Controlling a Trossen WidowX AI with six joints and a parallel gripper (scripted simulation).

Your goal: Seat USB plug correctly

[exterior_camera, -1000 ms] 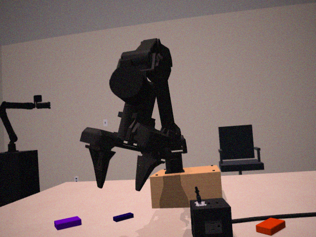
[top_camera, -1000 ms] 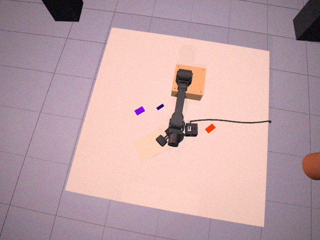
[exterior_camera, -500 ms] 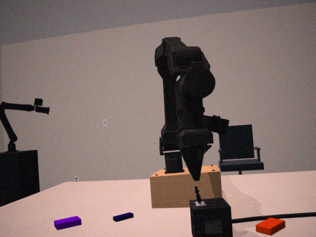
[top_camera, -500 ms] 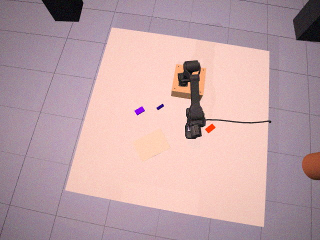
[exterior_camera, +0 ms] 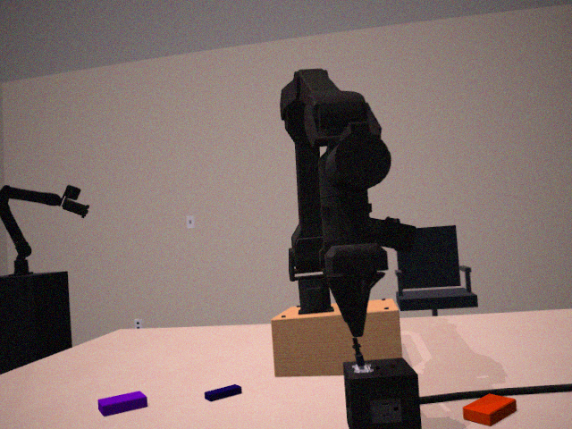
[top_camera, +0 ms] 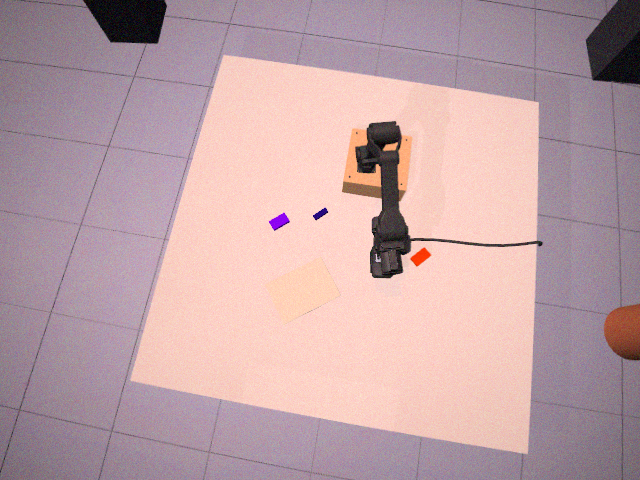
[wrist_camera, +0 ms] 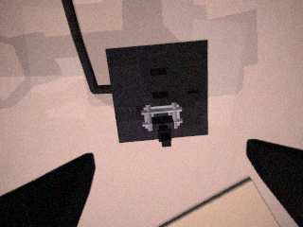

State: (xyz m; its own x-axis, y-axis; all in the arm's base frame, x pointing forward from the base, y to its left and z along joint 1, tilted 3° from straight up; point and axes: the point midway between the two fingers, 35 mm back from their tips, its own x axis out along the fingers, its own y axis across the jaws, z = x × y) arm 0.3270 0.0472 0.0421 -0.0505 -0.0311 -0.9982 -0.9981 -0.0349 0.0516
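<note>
The dark USB plug lies 30 mm below my gripper tip. The rest, counted from my gripper tip: dark blue block 200 mm to the right, 170 mm behind, 120 mm below; silver-framed socket 50 mm below, 10 mm to the left; orange block 160 mm to the left, 120 mm below, 30 mm behind.
</note>
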